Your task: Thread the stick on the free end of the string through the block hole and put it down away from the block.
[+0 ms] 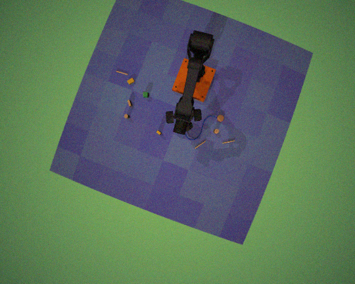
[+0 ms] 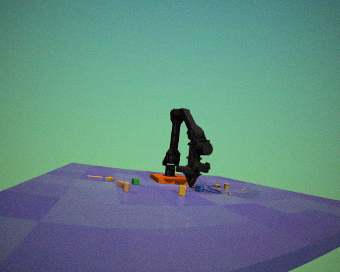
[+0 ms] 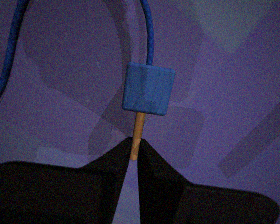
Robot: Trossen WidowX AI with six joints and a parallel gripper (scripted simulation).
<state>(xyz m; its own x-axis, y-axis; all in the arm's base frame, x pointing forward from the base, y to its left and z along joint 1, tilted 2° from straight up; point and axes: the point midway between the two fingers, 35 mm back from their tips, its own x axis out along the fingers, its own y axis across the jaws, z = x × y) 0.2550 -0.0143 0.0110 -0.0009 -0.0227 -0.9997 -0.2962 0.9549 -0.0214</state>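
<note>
The blue block lies 50 mm ahead of my gripper tip, 10 mm to the left of it and 10 mm above it. Also, from my gripper tip: thin wooden stick 40 mm ahead, 10 mm to the left, 10 mm above; wooden cylinder 30 mm ahead, 200 mm to the left, 10 mm above; round wooden button 50 mm behind, 220 mm to the left.
</note>
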